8 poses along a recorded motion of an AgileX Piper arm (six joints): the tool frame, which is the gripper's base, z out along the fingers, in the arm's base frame.
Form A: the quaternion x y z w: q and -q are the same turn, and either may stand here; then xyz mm.
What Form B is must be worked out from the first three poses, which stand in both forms.
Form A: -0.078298, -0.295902, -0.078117, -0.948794, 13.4, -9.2, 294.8
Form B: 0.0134, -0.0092, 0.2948, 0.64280, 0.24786, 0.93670, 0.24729
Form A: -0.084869, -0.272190, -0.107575, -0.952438, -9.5, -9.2, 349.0
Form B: -0.0095, -0.0092, 0.3490, 0.61932, 0.27850, 0.89321, 0.35301
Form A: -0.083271, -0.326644, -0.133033, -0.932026, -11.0, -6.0, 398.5
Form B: -0.0110, -0.0060, 0.3985, 0.74167, 0.22978, 0.90135, 0.36710
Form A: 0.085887, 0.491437, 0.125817, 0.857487, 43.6, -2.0, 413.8
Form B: 0.0436, -0.0020, 0.4138, 1.08086, 0.16693, 0.95516, 0.24454
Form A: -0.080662, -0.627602, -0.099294, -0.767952, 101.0, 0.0, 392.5
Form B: 0.1010, 0.0000, 0.3925, 1.39032, 0.12593, 0.97985, 0.15502
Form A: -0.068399, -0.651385, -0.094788, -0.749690, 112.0, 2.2, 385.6
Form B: 0.1120, 0.0022, 0.3856, 1.44641, 0.10335, 0.98428, 0.14323
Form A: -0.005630, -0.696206, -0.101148, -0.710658, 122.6, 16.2, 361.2
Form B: 0.1226, 0.0162, 0.3612, 1.56073, 0.00800, 0.98958, 0.14377
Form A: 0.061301, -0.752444, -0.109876, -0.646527, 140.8, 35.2, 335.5
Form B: 0.1408, 0.0352, 0.3355, 1.73555, -0.08035, 0.98631, 0.14403
